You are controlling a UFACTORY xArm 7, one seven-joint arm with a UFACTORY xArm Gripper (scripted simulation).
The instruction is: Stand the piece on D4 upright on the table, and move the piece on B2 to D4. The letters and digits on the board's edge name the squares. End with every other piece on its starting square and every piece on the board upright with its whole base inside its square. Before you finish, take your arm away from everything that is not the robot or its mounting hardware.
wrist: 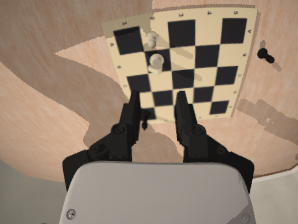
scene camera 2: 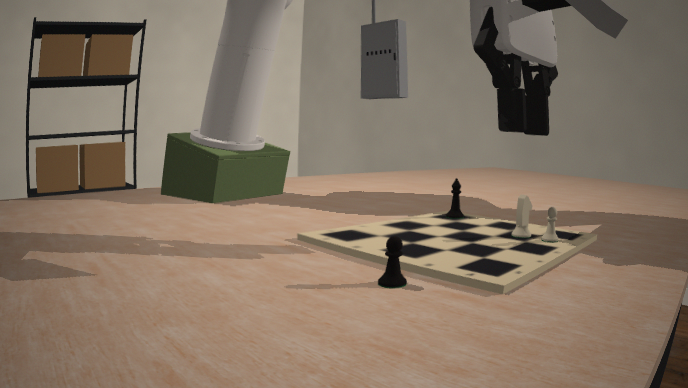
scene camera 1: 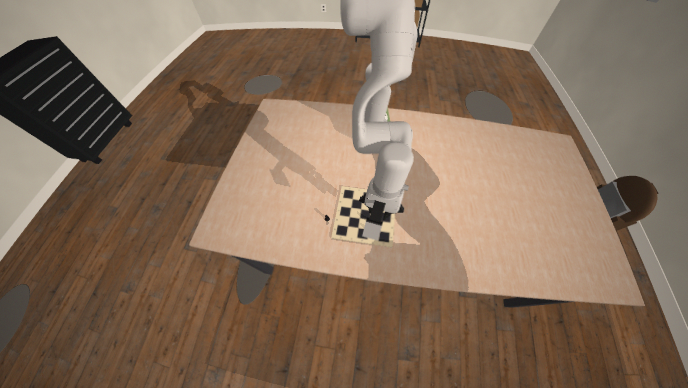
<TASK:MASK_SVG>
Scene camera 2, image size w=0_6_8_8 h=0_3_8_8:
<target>my gripper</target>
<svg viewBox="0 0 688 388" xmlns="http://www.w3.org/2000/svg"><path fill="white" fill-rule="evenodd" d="M499 130L504 132L524 132L527 135L547 136L549 134L548 96L550 96L552 81L558 76L556 68L557 43L552 9L573 6L597 29L613 38L618 36L628 20L605 0L470 0L472 45L474 45L473 48L476 54L486 63L492 75L493 86L499 88L497 89ZM521 67L525 89L519 88L521 86Z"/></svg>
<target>black pawn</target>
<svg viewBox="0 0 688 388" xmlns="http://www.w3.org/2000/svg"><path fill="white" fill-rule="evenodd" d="M396 236L390 237L386 242L388 251L385 252L385 255L388 256L385 273L378 279L378 285L384 288L401 288L407 284L407 280L401 273L399 257L403 255L403 252L400 251L403 243Z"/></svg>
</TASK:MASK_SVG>
